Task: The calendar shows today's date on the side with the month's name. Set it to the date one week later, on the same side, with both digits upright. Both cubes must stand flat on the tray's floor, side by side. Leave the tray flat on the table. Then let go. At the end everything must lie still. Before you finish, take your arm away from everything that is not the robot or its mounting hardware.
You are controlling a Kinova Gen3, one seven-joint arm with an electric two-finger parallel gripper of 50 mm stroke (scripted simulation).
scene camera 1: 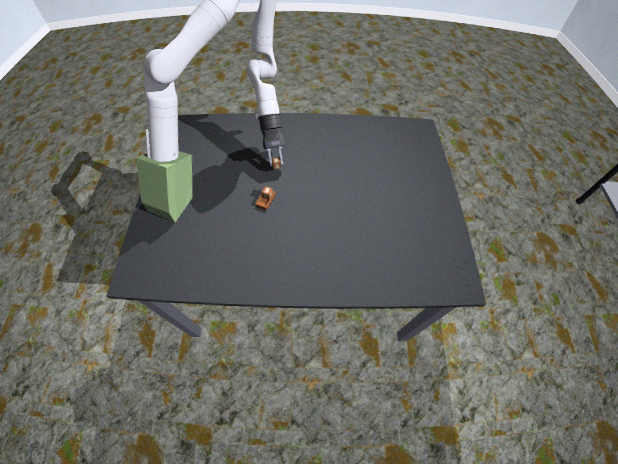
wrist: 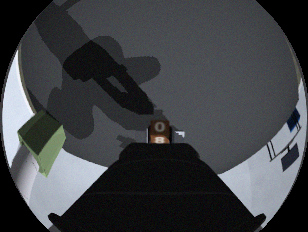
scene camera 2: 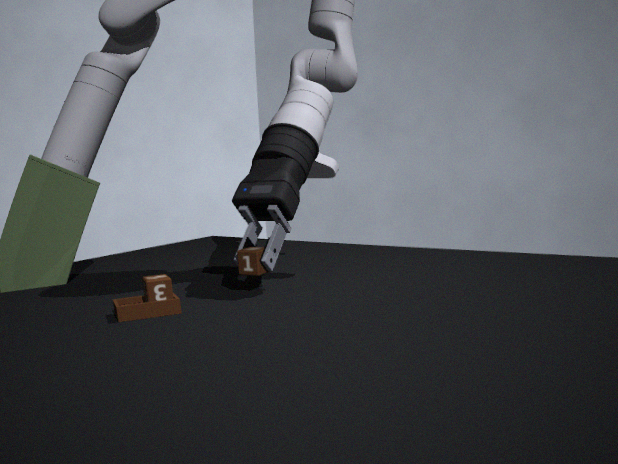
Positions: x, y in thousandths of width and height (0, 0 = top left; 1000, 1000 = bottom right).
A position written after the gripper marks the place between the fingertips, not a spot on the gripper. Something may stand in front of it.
gripper: scene camera 1 447, 357; wrist 518, 567; scene camera 2 409, 572
